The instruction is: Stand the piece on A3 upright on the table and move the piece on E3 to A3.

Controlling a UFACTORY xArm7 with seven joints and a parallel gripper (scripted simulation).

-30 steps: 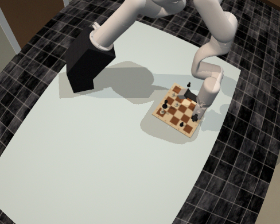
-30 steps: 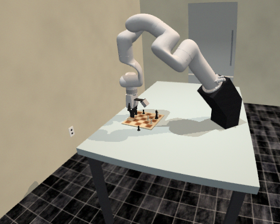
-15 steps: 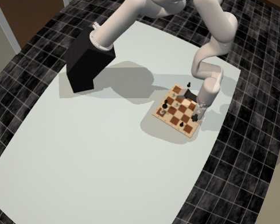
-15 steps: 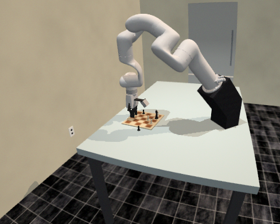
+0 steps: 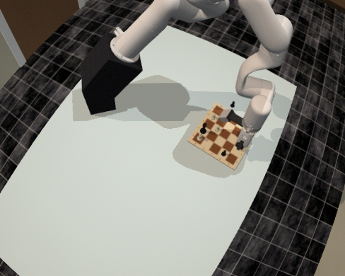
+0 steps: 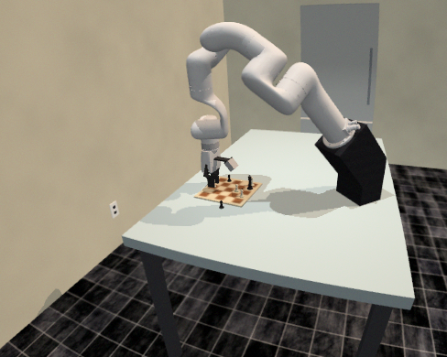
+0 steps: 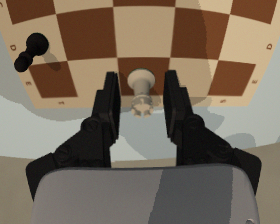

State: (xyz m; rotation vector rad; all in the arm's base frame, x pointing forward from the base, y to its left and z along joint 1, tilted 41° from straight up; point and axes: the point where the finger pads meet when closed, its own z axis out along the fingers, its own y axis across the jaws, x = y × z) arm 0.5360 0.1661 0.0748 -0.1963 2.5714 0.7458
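Now: the white piece 10 mm below my hand. From my hand the other things lie so: chessboard: 80 mm behind, 20 mm to the right, 30 mm below; tall black piece: 140 mm behind, 80 mm to the right.
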